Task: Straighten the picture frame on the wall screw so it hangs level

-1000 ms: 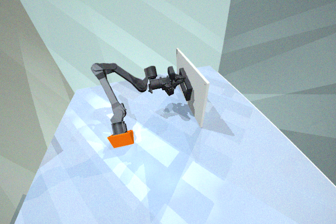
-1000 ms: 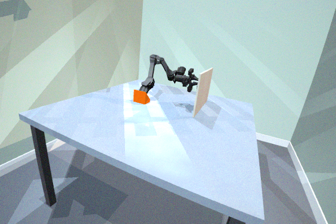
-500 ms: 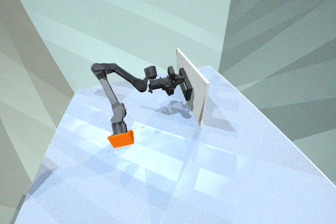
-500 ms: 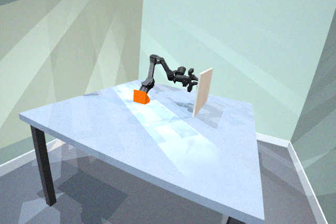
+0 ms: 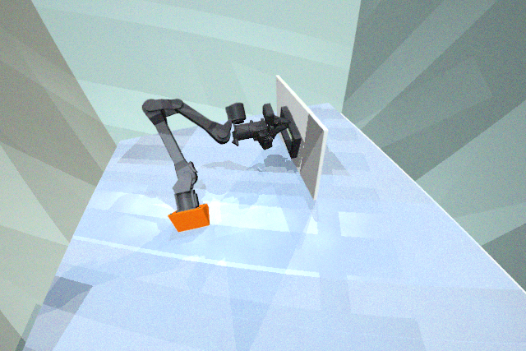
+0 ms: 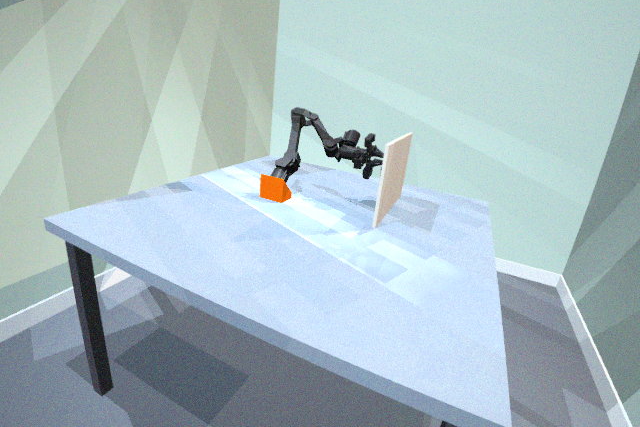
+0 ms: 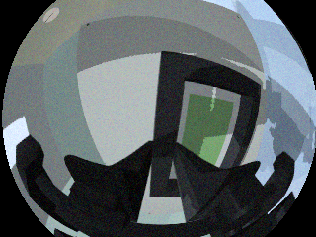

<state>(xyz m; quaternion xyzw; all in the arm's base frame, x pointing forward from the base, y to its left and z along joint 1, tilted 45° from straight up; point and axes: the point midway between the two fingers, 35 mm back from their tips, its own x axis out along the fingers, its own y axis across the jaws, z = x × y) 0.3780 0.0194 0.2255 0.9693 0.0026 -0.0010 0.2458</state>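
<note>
My gripper tip is 1 cm short of the picture frame, 1 cm to the right of it and 5 cm above it. Also, from my gripper tip: wall board 2 cm ahead, 2 cm to the left, 6 cm below.
</note>
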